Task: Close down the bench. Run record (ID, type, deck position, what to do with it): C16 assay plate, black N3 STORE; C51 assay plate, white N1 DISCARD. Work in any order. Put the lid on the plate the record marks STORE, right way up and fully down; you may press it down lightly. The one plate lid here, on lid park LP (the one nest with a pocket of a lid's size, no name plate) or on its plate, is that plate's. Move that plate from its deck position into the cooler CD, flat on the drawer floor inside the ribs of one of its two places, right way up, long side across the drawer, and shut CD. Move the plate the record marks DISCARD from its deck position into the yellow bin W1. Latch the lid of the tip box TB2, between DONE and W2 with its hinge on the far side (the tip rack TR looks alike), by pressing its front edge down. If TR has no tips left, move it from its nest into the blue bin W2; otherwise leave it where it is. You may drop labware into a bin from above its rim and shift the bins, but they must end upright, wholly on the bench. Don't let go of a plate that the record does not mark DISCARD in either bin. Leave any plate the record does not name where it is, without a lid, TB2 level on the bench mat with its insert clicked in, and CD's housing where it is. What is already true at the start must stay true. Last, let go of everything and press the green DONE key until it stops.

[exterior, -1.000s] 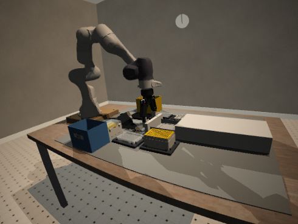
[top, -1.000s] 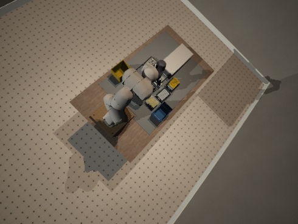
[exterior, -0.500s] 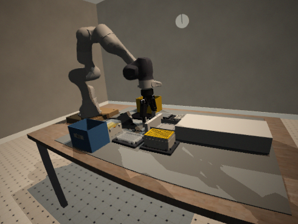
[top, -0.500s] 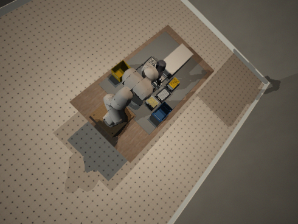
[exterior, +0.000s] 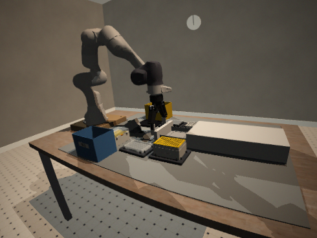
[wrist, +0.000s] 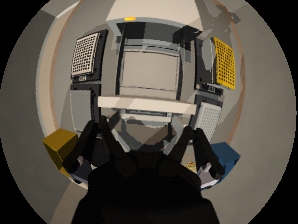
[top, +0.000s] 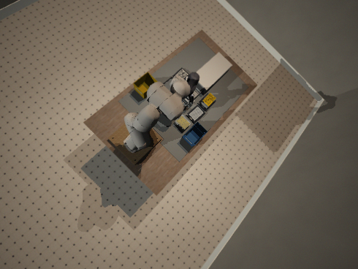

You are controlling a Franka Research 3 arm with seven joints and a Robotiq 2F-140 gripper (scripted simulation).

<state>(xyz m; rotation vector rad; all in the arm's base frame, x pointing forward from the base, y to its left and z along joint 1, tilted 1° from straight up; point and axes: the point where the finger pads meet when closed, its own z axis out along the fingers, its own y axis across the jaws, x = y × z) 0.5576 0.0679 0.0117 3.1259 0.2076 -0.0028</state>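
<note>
Right now my hand is 19 cm to the right of the grey plate lid, 3 cm past it and 2 cm above it. Round my hand: cooler drawer: 14 cm ahead, 2 cm to the left, 2 cm below; then tip box TB2: 19 cm to the right, 17 cm behind, 1 cm below; then tip rack TR: 18 cm ahead, 17 cm to the right, 1 cm above.
</note>
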